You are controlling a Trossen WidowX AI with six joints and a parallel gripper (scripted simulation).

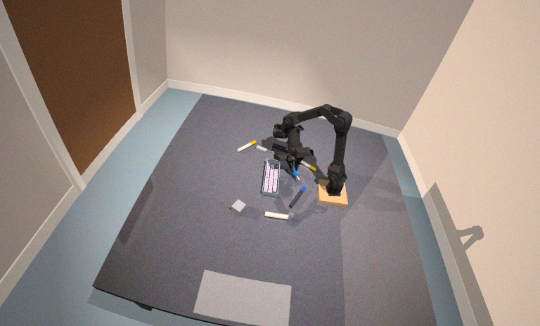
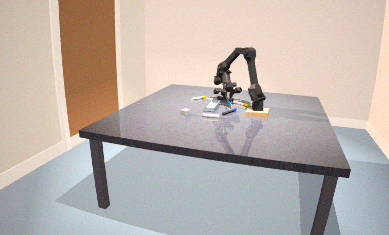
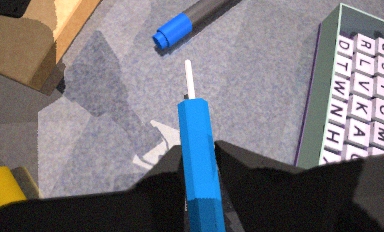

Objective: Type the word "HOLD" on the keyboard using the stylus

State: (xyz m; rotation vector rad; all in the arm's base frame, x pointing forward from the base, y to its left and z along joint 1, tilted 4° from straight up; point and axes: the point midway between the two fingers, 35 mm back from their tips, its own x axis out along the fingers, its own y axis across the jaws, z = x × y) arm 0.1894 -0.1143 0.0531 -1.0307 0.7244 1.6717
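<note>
Now: the thin grey tip 2 cm behind my gripper tip and 4 cm to the left of it. Round my gripper tip: dark bar 3 cm ahead, 18 cm to the right, 2 cm below; blue stylus 1 cm to the left; blue-capped dark pen 2 cm behind, 11 cm to the left, 2 cm below.
</note>
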